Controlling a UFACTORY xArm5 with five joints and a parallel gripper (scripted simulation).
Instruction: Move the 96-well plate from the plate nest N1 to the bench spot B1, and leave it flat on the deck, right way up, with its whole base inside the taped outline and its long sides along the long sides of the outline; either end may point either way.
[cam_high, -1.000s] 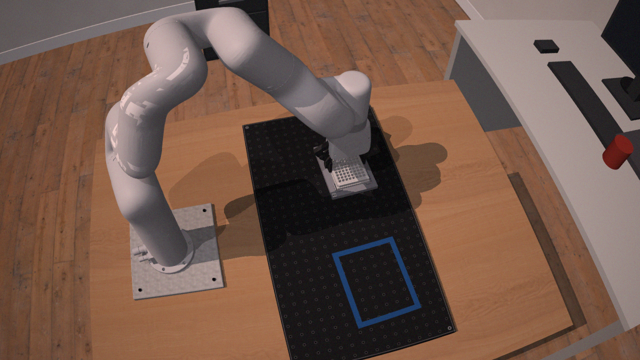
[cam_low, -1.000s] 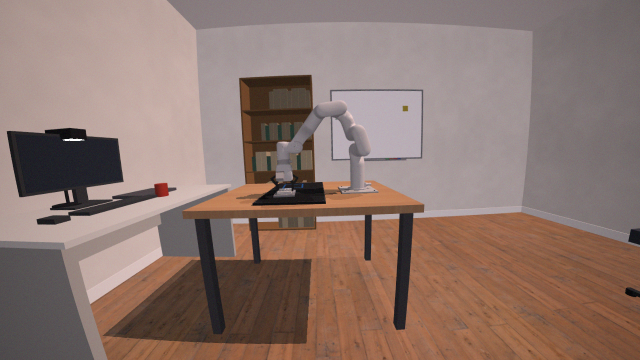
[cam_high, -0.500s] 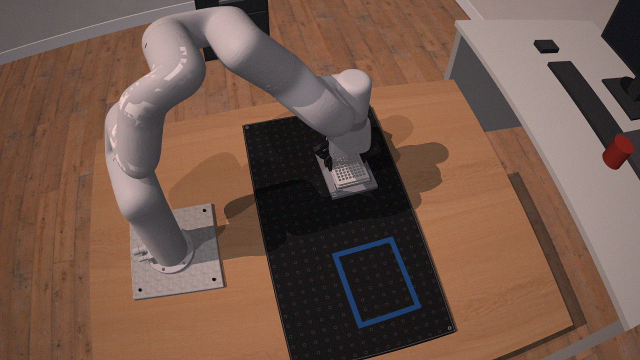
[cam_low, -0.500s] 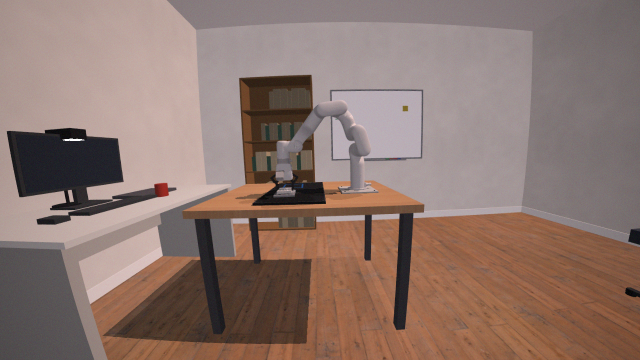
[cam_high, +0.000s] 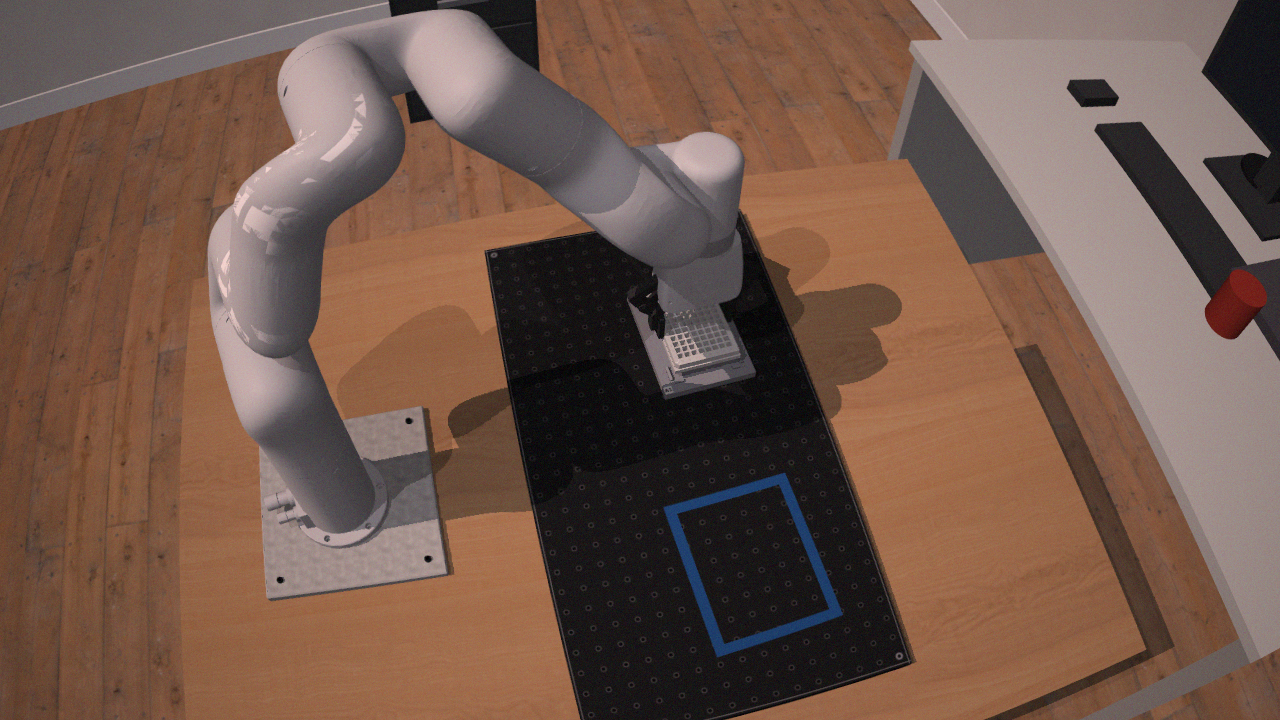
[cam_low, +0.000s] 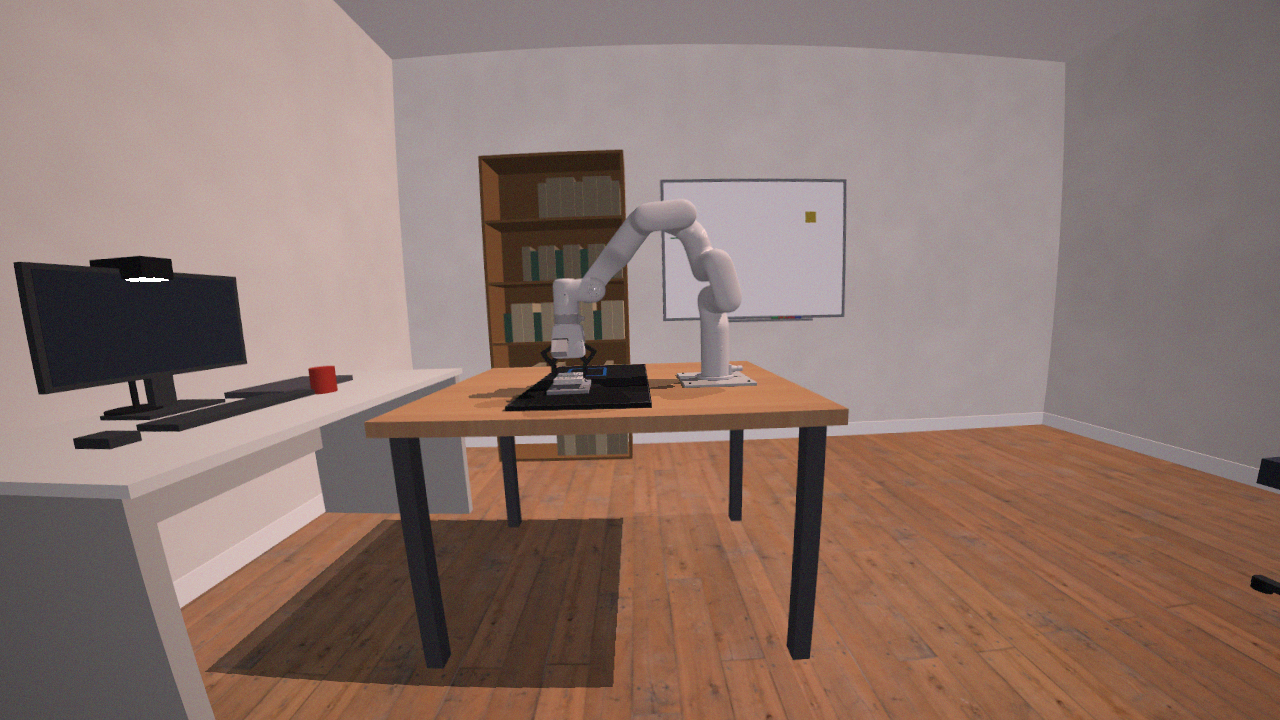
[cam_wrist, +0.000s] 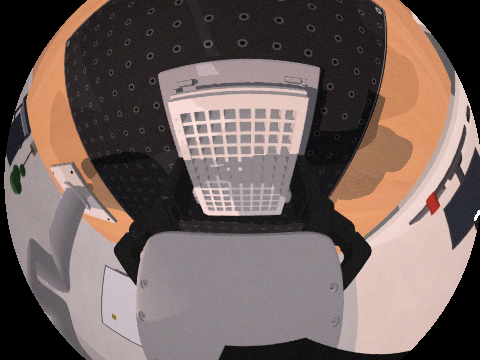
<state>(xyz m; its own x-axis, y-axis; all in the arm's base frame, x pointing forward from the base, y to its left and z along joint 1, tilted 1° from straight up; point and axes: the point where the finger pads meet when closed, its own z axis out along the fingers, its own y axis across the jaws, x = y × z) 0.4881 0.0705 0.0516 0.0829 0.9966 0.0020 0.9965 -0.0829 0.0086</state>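
Now: the grey plate nest 40 mm below my hand. From my hand the other things lie so: white 96-well plate: 10 mm below.
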